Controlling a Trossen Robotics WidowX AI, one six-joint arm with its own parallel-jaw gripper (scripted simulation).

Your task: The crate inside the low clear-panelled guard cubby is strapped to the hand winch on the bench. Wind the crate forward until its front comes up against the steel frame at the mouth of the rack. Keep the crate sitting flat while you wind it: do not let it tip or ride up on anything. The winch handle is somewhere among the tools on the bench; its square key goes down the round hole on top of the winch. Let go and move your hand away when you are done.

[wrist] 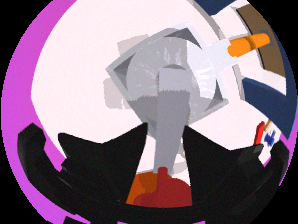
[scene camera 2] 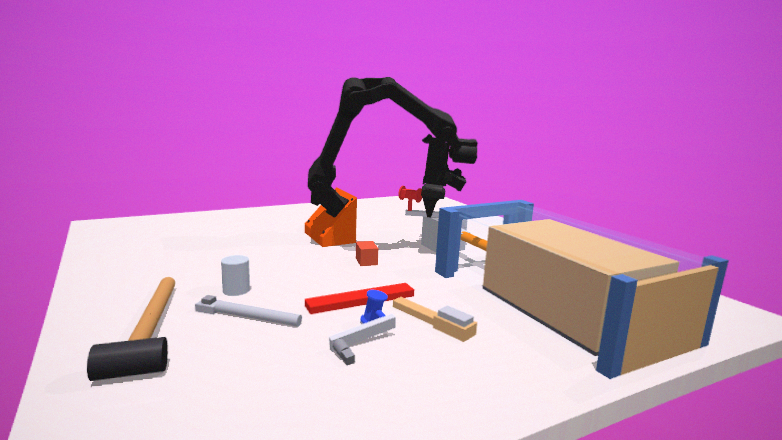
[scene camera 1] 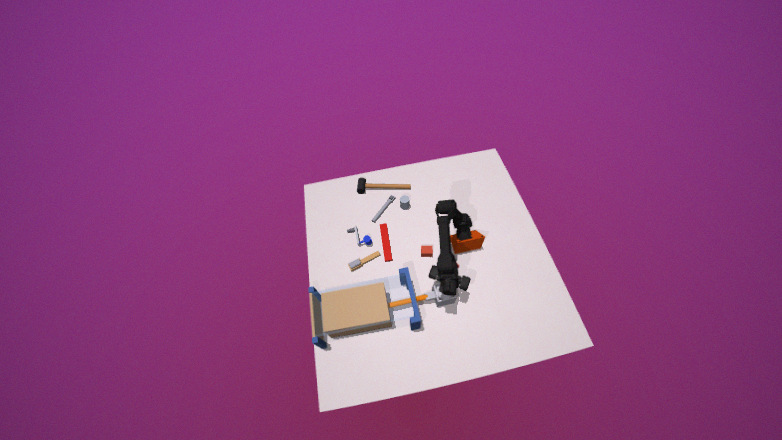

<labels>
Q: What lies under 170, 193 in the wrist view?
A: A red knob.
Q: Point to a grey winch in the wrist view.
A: At 136, 72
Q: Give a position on a brush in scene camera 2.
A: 453, 322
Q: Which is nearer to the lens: the blue-knobbed crank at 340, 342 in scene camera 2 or the grey wrench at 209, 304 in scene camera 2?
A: The blue-knobbed crank.
</labels>
